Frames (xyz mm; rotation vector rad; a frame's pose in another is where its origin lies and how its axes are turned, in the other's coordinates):
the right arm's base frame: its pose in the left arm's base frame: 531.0 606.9 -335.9 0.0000 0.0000 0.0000
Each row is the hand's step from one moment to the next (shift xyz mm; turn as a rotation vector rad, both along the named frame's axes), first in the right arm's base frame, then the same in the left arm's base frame.
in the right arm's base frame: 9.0 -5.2 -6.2 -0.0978 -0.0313 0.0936
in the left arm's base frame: 9.0 -5.2 -6.2 -0.0978 -0.0313 0.0936
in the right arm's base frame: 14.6 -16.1 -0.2 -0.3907 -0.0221 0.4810
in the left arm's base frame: 14.6 -16.1 -0.2 -0.3907 -0.0221 0.4810
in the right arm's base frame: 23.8 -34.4 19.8 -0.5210 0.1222 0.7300
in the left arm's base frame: 23.8 -34.4 19.8 -0.5210 0.1222 0.7300
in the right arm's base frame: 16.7 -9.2 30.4 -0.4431 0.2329 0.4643
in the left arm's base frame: 16.7 -9.2 30.4 -0.4431 0.2329 0.4643
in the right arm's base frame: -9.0 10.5 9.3 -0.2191 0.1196 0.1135
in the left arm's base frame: -9.0 10.5 9.3 -0.2191 0.1196 0.1135
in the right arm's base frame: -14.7 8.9 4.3 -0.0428 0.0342 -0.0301
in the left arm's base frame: -14.7 8.9 4.3 -0.0428 0.0342 -0.0301
